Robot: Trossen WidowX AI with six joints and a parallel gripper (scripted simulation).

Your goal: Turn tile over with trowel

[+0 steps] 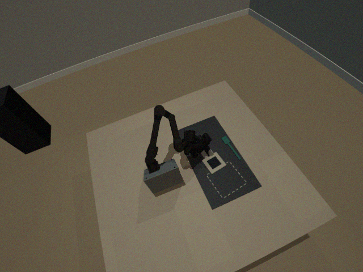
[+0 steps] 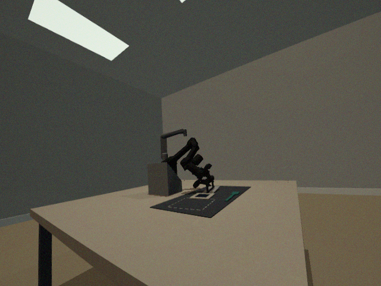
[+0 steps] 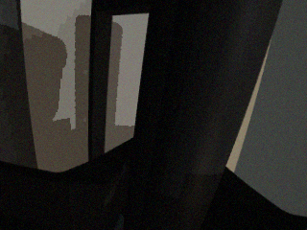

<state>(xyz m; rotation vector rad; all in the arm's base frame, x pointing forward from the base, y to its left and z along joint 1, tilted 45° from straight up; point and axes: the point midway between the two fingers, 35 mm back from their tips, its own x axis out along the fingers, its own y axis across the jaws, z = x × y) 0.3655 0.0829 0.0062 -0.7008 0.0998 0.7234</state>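
My gripper tip is now 12 cm to the left of the tile, 5 cm above it and 1 cm past it. Round my gripper tip: trowel 15 cm ahead, 5 cm below, 4 cm to the right.
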